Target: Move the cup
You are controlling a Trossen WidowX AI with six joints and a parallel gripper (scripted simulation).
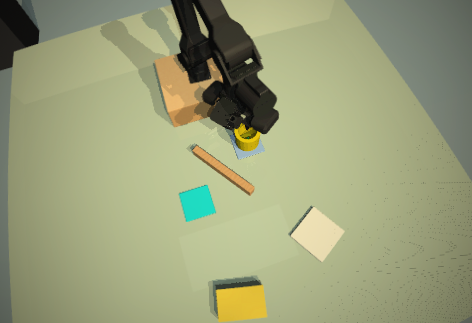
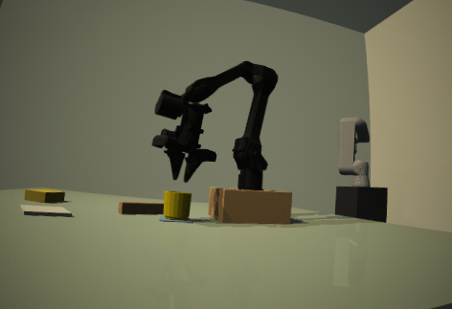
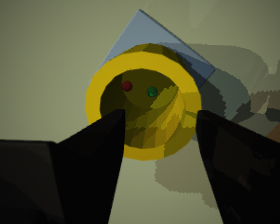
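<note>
My gripper tip is now 1 cm to the right of the yellow cup and 7 cm above it. Round my gripper tip: green marble 2 cm to the left, 9 cm below; then pale blue pad 1 cm ahead, 1 cm to the left, 11 cm below; then red marble 2 cm ahead, 3 cm to the left, 9 cm below.
</note>
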